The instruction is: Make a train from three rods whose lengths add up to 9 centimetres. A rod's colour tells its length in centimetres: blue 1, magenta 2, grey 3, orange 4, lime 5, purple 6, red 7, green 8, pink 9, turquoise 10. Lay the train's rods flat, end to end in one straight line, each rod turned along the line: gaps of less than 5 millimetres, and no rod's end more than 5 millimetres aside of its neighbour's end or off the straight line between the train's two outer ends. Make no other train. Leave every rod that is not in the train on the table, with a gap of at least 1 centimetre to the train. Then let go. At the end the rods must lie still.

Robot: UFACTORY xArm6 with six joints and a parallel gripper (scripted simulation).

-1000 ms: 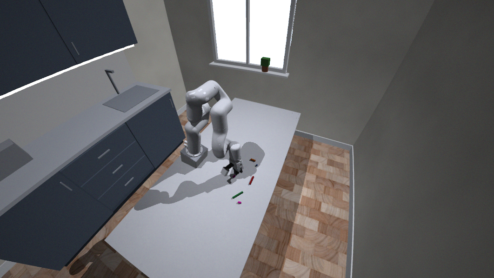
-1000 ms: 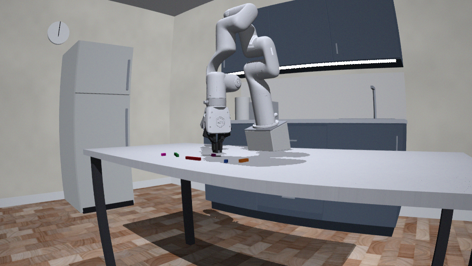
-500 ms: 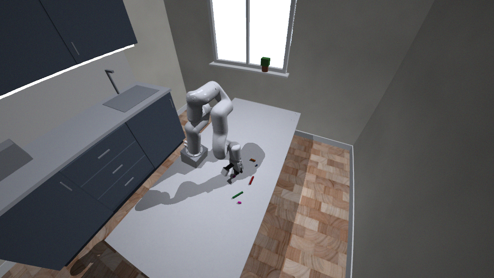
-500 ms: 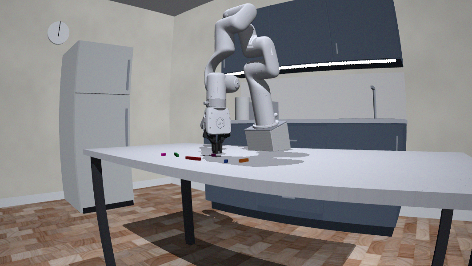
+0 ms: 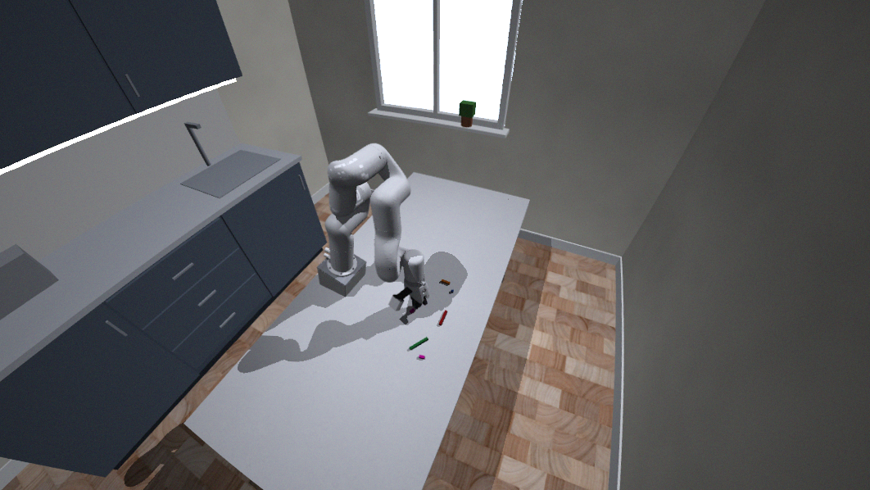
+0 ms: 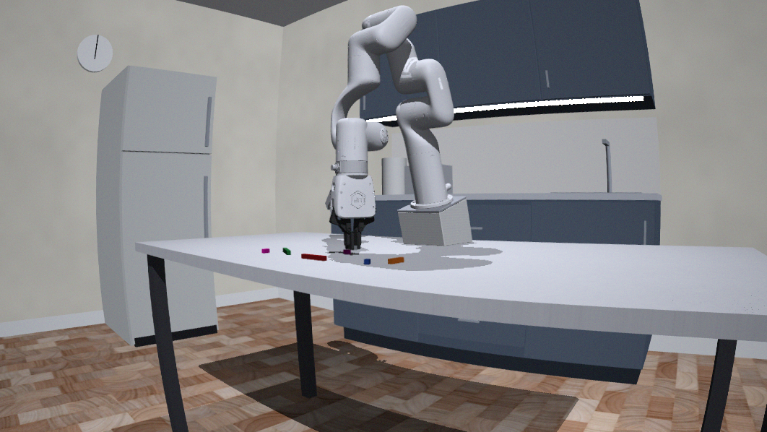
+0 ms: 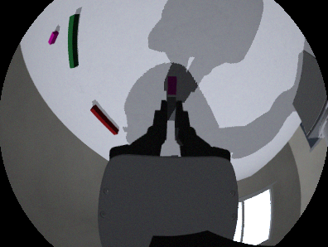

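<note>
My gripper is now 20 mm above the grey rod. From my hand the other things lie so: red rod 120 mm ahead, 10 mm to the right, 30 mm below; small blue rod 110 mm ahead, 130 mm to the left, 30 mm below; green rod 70 mm ahead, 150 mm to the right, 30 mm below.
</note>
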